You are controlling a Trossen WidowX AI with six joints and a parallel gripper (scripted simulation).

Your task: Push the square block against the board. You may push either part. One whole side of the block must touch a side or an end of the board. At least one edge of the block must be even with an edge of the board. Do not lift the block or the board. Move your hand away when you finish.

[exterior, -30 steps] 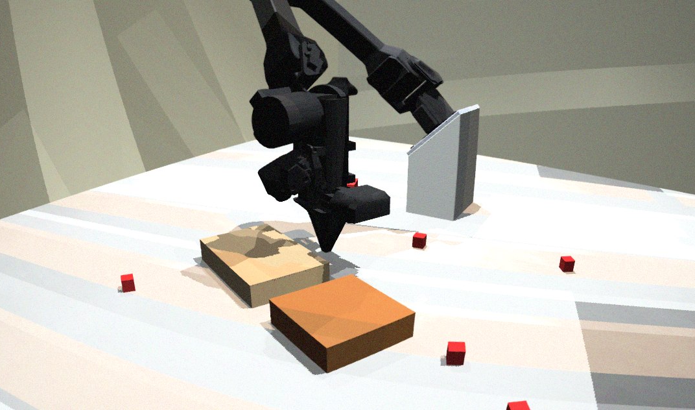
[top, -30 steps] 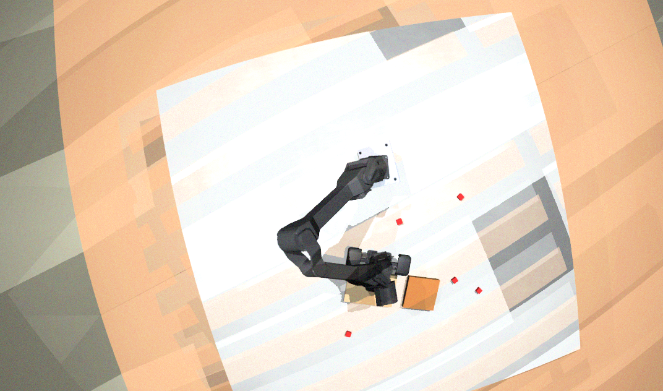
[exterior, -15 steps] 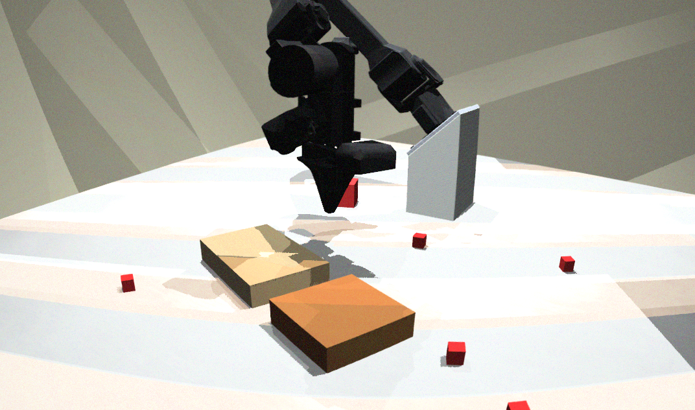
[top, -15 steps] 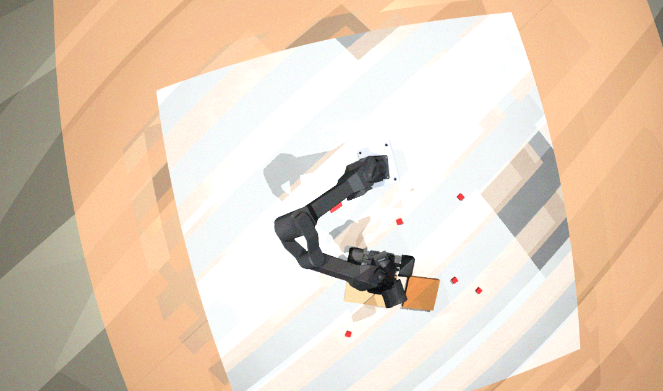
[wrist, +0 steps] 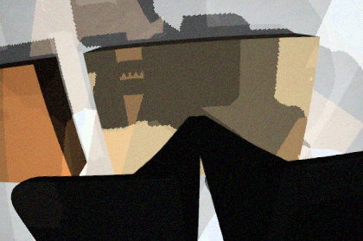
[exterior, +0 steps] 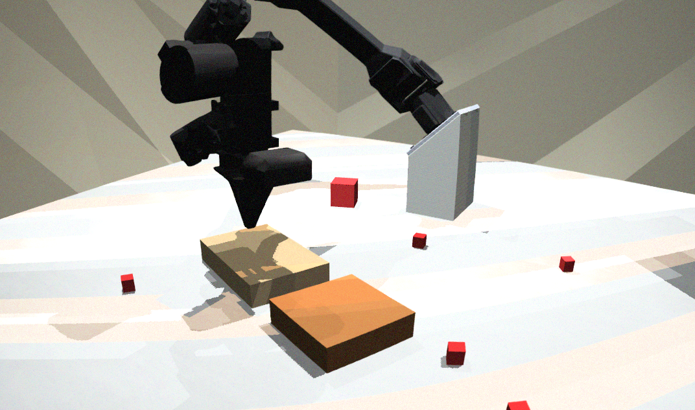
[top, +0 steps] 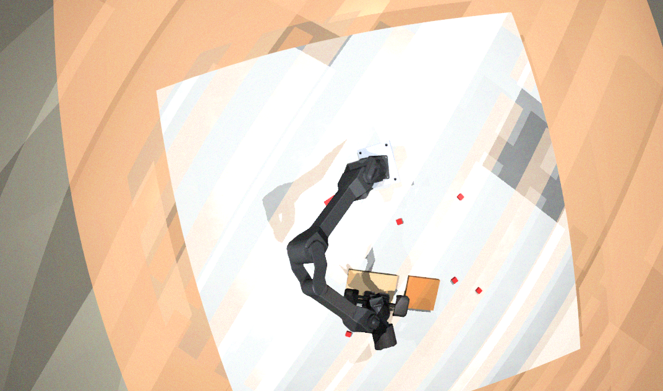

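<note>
Right now the tan board is 50 mm below my gripper tip, 20 mm behind it and 10 mm to the right of it. Also, from my gripper tip: orange square block (150 mm to the left, 50 mm below, 20 mm ahead).
</note>
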